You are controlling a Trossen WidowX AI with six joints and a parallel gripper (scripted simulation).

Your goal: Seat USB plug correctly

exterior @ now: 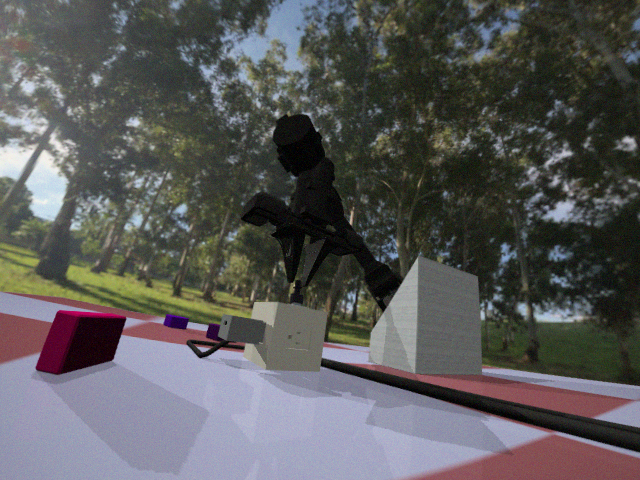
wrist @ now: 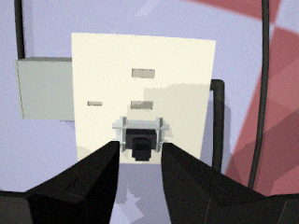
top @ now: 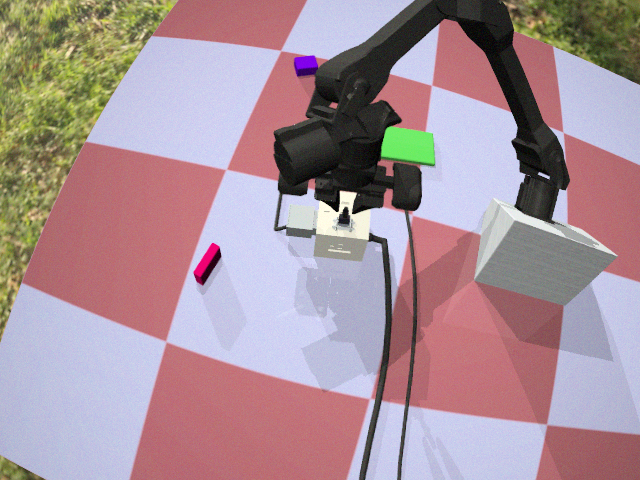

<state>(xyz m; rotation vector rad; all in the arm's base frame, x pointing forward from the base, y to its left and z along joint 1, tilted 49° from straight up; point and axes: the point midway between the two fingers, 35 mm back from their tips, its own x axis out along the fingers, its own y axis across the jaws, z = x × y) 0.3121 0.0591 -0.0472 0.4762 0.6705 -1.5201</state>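
Right now the black USB plug is 20 mm below my gripper tip. From my gripper tip the other things lie so: green pad (220 mm to the right, 100 mm below, 70 mm behind); then socket (40 mm below, 10 mm to the left); then magenta block (190 mm ahead, 90 mm to the left, 90 mm below).
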